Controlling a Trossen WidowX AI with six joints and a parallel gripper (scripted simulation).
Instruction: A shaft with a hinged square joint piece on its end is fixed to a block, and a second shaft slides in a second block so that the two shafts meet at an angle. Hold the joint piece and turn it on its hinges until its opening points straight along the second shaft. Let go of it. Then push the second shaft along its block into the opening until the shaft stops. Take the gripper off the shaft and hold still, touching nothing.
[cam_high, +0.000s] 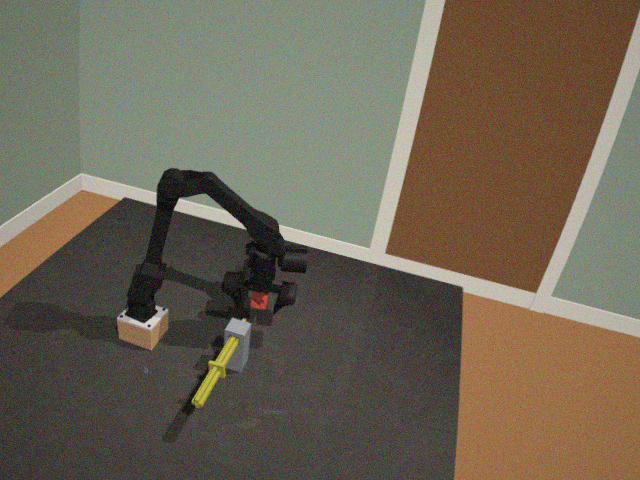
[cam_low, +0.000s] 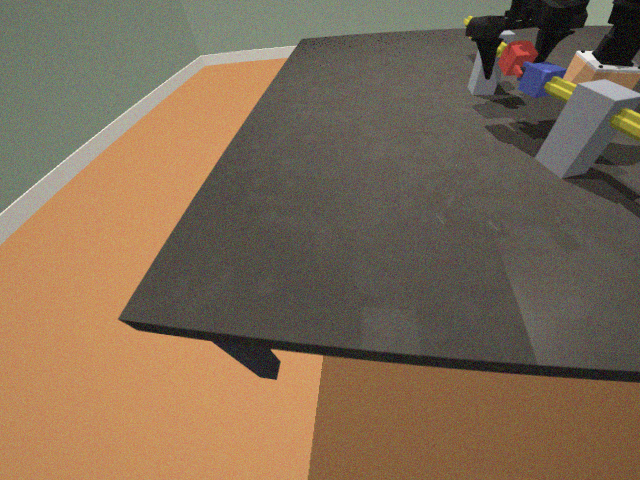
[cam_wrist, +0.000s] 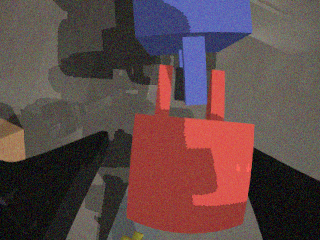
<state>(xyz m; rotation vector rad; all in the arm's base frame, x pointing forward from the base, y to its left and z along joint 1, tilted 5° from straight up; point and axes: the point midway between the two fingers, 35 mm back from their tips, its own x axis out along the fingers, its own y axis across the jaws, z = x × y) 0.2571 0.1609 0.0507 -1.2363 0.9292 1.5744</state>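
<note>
My gripper tip is 30 mm below the red square joint piece and 10 mm to the right of it.
</note>
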